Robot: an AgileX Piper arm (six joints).
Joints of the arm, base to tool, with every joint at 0 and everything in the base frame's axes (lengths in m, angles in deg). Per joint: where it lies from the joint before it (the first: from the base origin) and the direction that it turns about. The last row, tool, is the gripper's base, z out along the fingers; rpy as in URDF.
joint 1: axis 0 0 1 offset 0 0 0.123
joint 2: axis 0 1 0 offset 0 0 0
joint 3: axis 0 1 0 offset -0.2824 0 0.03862
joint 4: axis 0.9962 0 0.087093 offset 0.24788 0 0.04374
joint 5: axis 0 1 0 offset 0 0 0
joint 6: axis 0.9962 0 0.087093 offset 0.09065 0 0.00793
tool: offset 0 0 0 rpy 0 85 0
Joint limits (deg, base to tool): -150..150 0..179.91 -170..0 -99.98..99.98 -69.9..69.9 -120..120
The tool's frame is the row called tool.
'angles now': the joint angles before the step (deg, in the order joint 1, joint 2, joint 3, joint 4, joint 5, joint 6). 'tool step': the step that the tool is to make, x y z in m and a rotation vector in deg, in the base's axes. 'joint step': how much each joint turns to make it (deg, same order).
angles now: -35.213 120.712 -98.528 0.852 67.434 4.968
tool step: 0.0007 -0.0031 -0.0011 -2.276 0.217 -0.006
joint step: 0.136 0.186 -0.019 -2.168 -1.297 0.795
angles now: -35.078 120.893 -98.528 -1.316 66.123 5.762
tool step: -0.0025 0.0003 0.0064 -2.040 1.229 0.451
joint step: 0.336 -0.838 -0.008 -2.546 0.711 0.601
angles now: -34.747 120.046 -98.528 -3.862 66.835 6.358
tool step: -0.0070 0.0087 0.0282 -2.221 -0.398 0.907
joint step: 0.769 -3.974 0.254 -1.632 2.152 0.106
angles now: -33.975 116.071 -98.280 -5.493 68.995 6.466
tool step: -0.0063 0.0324 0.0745 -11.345 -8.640 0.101
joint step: 4.746 -10.265 0.333 -6.802 -2.534 6.187
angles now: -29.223 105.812 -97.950 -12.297 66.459 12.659
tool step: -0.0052 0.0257 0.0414 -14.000 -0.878 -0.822
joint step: 6.165 -5.032 -0.002 -15.280 0.561 7.900
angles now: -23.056 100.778 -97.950 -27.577 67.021 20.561
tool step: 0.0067 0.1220 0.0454 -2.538 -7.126 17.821
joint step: 19.536 -7.911 1.107 -1.719 0.159 1.879
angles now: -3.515 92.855 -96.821 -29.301 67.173 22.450
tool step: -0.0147 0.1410 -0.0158 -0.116 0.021 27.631
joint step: 23.660 -3.485 7.795 1.040 -5.649 -1.566
